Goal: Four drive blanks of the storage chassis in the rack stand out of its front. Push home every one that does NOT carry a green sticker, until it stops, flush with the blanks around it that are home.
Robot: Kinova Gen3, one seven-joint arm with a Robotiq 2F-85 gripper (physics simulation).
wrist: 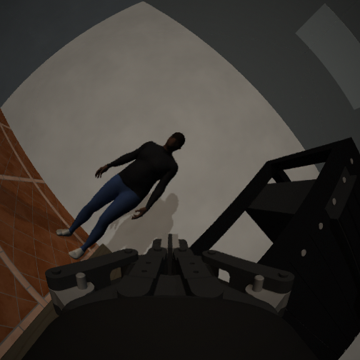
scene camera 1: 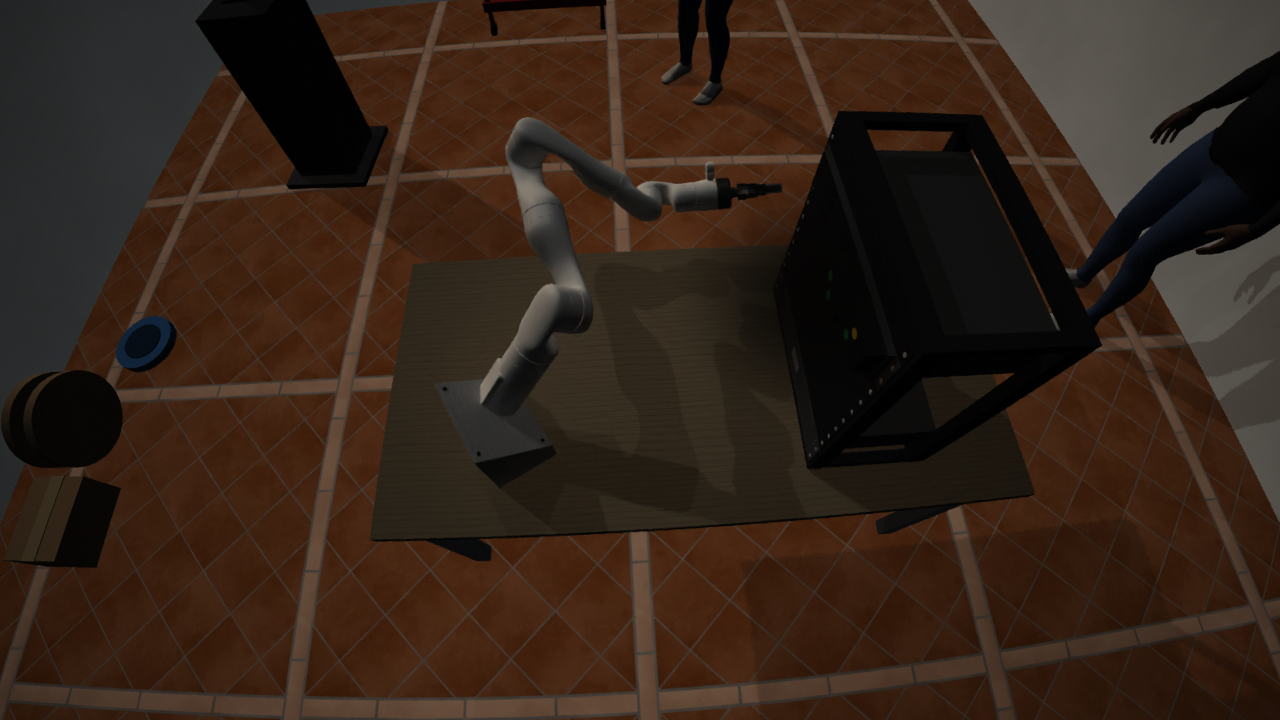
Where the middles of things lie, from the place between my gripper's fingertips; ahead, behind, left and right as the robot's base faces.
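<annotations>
Measured from the black rack (scene camera 1: 902, 266), my hand is 3 cm below it, and it is also 37 cm to the left of the rack and 16 cm short of it.
</annotations>
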